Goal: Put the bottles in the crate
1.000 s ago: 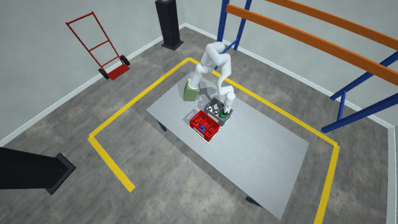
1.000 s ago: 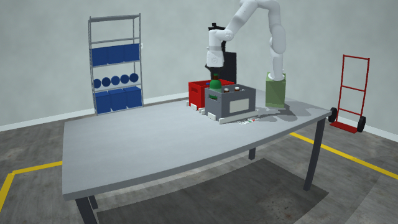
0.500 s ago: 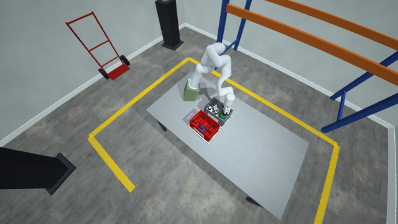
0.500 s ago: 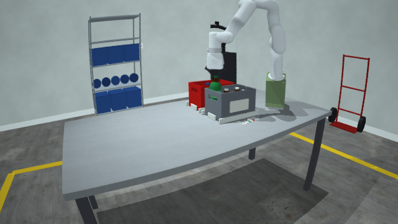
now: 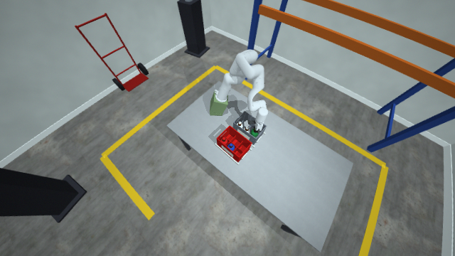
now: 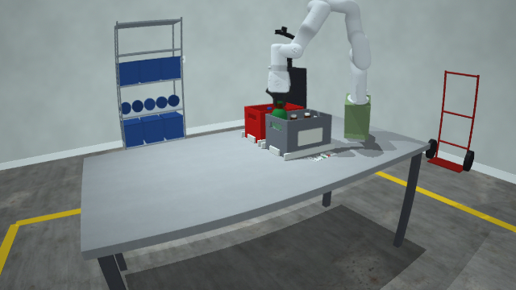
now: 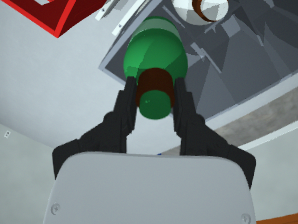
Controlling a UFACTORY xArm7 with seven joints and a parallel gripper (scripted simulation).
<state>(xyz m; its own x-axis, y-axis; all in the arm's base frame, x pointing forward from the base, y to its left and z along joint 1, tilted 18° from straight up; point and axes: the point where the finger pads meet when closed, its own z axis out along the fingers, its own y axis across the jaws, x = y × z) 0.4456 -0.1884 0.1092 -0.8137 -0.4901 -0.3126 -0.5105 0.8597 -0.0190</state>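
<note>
Right now the green-labelled bottle is 7 cm below my hand. Round my hand: red crate 13 cm behind, 17 cm to the right, 15 cm below; grey crate 8 cm behind, 6 cm to the left, 15 cm below; white-label bottle 17 cm behind, 3 cm to the left, 15 cm below.
</note>
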